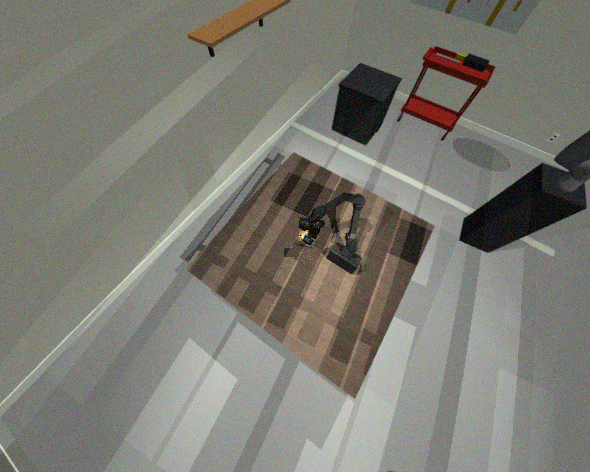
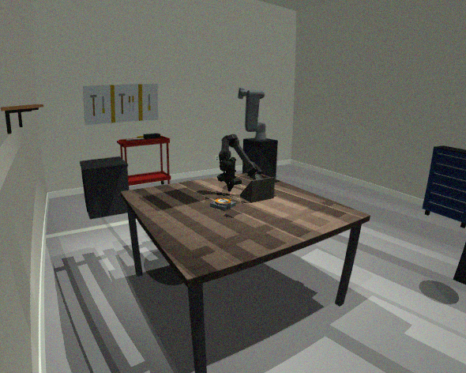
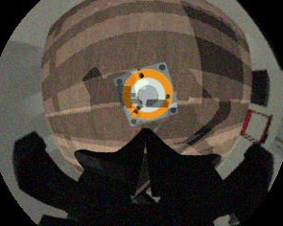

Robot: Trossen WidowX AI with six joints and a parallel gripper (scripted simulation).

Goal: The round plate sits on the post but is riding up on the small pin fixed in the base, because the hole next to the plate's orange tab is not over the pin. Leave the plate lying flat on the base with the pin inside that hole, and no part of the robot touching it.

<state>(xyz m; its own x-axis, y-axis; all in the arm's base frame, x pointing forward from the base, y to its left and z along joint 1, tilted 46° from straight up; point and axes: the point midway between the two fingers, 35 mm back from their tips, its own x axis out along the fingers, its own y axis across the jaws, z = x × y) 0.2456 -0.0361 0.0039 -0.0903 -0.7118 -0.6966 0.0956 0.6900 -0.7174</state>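
My gripper tip is 50 mm short of the square grey base, 10 mm to the left of it and 70 mm above it.
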